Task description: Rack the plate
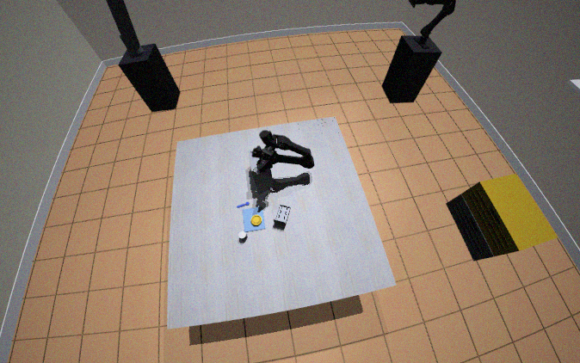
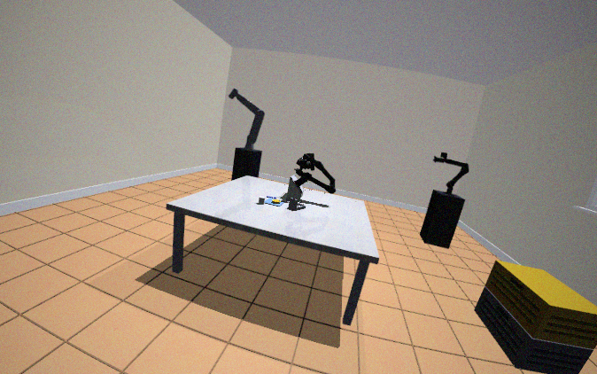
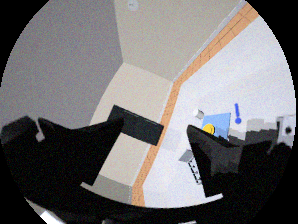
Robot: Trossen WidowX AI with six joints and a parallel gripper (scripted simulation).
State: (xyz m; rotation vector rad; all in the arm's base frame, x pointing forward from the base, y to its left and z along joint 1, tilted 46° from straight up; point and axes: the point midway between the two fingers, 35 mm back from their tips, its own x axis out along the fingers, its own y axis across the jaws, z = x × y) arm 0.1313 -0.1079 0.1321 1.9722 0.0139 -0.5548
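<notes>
The yellow plate lies 18 cm ahead of my gripper tip, 6 cm to the right of it and 28 cm below it. Also, from my gripper tip: light blue square pad: 16 cm ahead, 8 cm to the right, 30 cm below; blue spoon: 6 cm ahead, 14 cm to the right, 30 cm below; dish rack: 15 cm ahead, 11 cm to the left, 28 cm below.
</notes>
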